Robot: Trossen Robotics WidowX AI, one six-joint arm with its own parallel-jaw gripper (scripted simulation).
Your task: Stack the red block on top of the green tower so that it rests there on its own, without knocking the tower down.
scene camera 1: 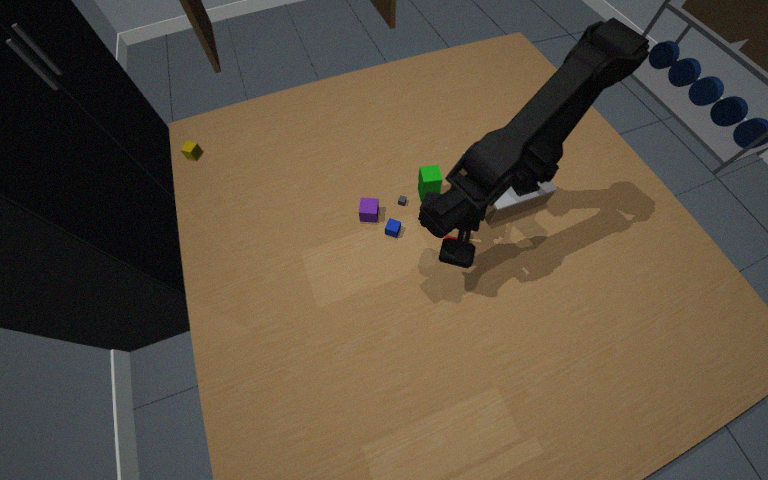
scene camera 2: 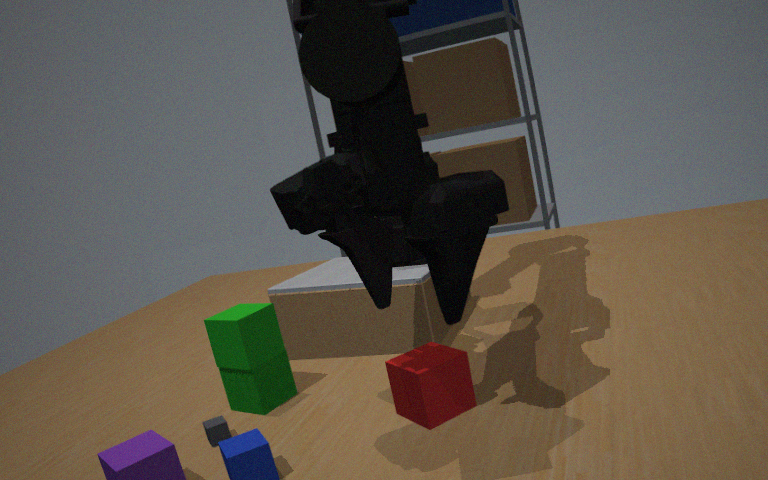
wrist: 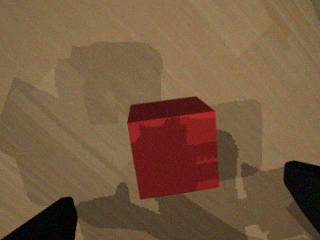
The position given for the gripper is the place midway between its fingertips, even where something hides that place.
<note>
The gripper [scene camera 2: 416,314] is open, with nothing in its grasp. Further things: a red block [scene camera 2: 431,384].
The red block also shows in the wrist view [wrist: 174,145]. The gripper also shows in scene camera 1 [scene camera 1: 455,239] and in the wrist view [wrist: 182,190].
</note>
